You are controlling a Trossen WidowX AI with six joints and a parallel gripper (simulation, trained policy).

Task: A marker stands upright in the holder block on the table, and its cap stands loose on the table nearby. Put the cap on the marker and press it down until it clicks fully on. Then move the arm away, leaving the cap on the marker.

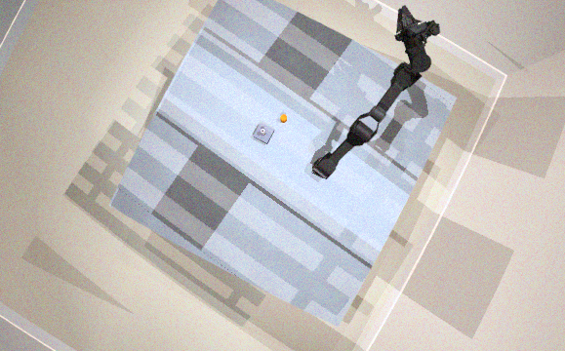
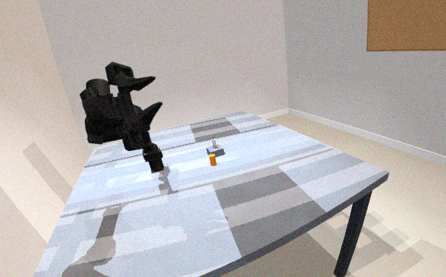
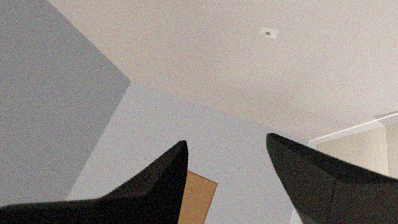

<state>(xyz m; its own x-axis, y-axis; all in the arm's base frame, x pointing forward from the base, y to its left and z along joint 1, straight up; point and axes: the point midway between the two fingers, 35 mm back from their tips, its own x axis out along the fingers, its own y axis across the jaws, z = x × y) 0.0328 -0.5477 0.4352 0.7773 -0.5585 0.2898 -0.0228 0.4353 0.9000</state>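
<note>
The orange cap lies 44 cm to the left of my gripper tip, 42 cm below it and 21 cm ahead of it. The rest, counted from my gripper tip: holder block 54 cm to the left, 43 cm below, 26 cm ahead.
</note>
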